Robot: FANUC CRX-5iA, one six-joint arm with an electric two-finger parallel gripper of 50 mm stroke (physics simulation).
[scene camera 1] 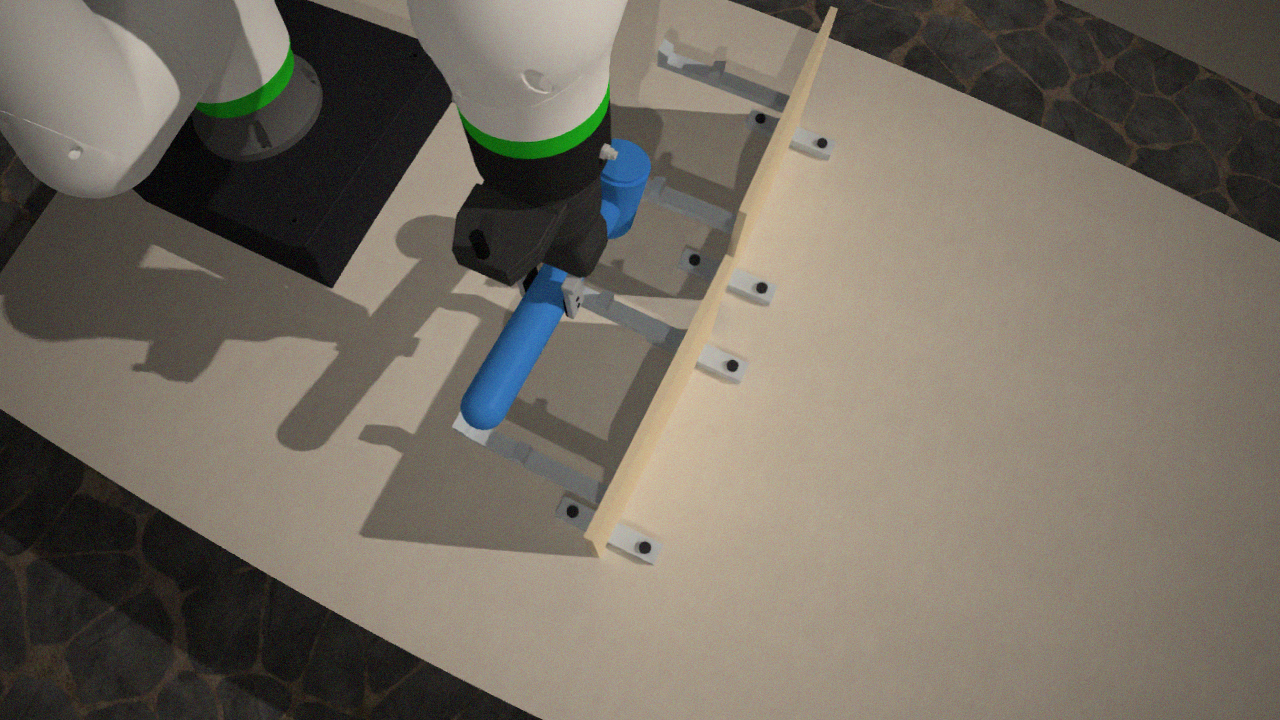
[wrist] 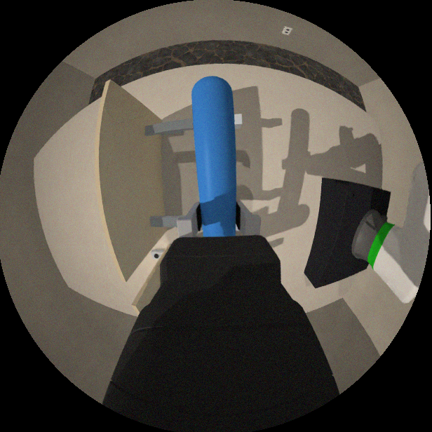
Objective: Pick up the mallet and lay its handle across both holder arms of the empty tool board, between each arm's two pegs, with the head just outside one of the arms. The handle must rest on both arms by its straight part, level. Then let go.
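Frame: origin at the arm's base, x ahead, y left, z up, level; centimetres.
Seen in the pictures: gripper, fingertip midpoint: (scene camera 1: 552, 297); arm's base at its link origin: (scene camera 1: 259, 107).
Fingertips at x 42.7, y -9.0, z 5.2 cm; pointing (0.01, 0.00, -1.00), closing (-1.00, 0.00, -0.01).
Offsets run from my fingertips to a thing's top centre. "spot": to the spot under its first point.
A blue mallet is held above the nearer tool board (scene camera 1: 623, 488) (wrist: 127, 175). Its handle {spot: dx +0.7, dy -7.6, dz +4.5 cm} (scene camera 1: 514, 358) (wrist: 216, 150) runs roughly along the board, crossing over the lower holder arm (scene camera 1: 559, 471) (wrist: 172, 127) in both views. The other holder arm (scene camera 1: 637, 321) (wrist: 164, 220) is beside the fingers, partly hidden. The mallet's head {dx -0.1, dy +12.9, dz +3.8 cm} (scene camera 1: 626, 192) is beyond that arm, towards the second board, partly behind the wrist; the gripper body hides it in the wrist view. My gripper (scene camera 1: 550, 288) (wrist: 218, 210) is shut on the handle near the head. Shadows show the handle higher than the arms.
The second tool board (scene camera 1: 785, 134) stands in line with the first, its arms (scene camera 1: 733, 86) (scene camera 1: 693, 205) pointing the same way; one is near the mallet's head. Bolted feet (scene camera 1: 723, 363) (scene camera 1: 633, 542) stick out behind the first board. The black robot base (scene camera 1: 358, 134) (wrist: 345, 225) stands on the arm side.
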